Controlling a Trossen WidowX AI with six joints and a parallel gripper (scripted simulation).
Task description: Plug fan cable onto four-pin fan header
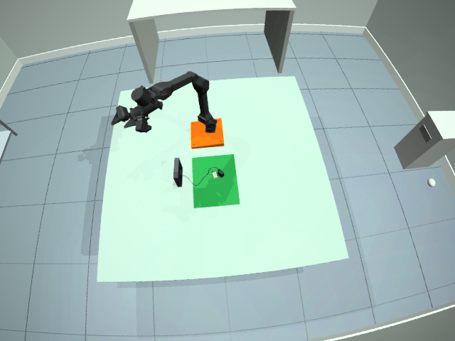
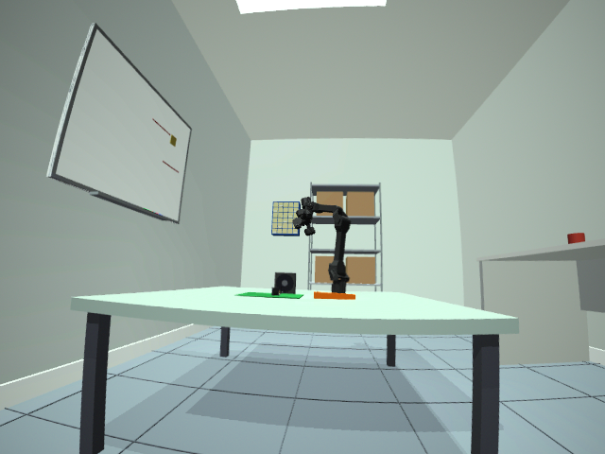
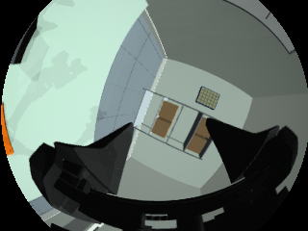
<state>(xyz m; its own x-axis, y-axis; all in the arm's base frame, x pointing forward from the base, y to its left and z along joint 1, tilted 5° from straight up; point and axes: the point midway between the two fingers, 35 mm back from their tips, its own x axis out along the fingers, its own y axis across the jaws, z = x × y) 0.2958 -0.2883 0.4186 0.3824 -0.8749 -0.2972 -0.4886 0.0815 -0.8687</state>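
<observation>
My gripper tip is 45 cm to the right of the black plug and 39 cm above it. The rest, counted from my gripper tip: white four-pin header (41 cm to the left, 41 cm below); then green board (43 cm below, 42 cm to the left, 3 cm ahead); then black fan (35 cm below, 23 cm to the left, 3 cm ahead).
</observation>
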